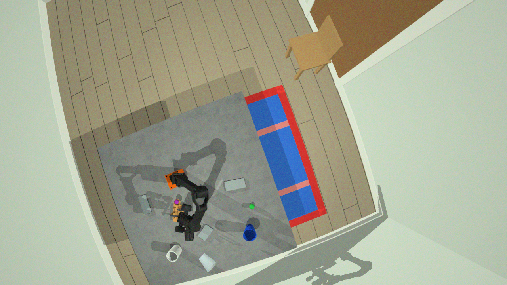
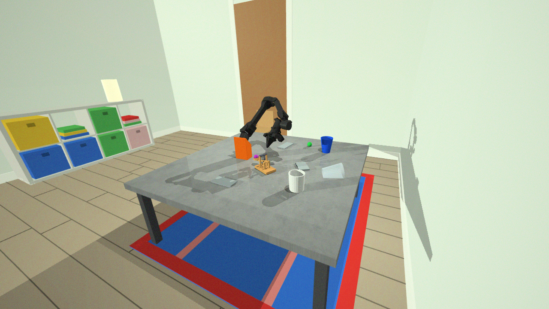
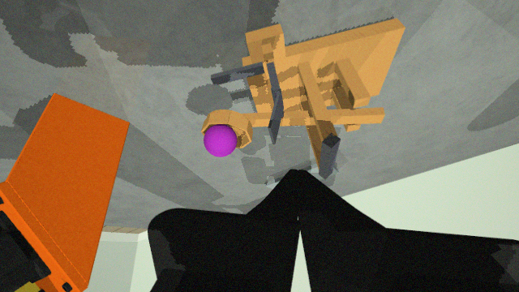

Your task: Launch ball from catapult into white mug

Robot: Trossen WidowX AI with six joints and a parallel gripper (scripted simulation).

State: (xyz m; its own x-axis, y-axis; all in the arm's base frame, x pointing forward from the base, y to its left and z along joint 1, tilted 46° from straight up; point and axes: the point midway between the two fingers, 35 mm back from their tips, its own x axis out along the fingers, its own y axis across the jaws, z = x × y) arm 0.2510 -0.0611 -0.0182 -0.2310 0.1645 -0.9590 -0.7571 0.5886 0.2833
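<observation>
Right now the purple ball is 80 mm behind my gripper tip, 20 mm to the right of it and 70 mm below it. Also, from my gripper tip: white mug: 290 mm ahead, 230 mm to the right, 110 mm below; green ball: 170 mm ahead, 480 mm to the left, 110 mm below; wooden catapult: 10 mm behind, 30 mm to the right, 80 mm below.
</observation>
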